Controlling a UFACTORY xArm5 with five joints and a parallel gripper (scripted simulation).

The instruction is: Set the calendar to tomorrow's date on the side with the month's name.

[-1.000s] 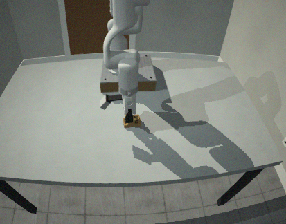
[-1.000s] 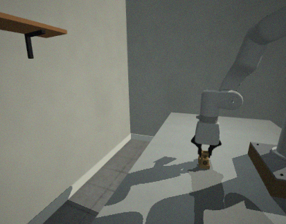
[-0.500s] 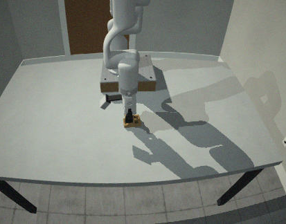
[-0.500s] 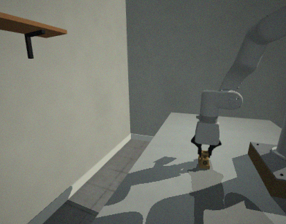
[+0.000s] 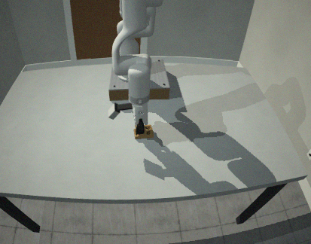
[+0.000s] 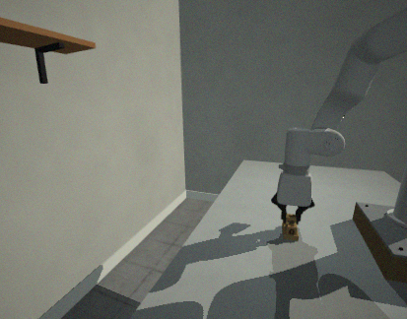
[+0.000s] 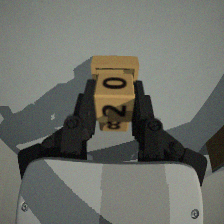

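Now: hand 40 mm above the wooden calendar tray, 20 mm to the right of it and 10 mm past it.
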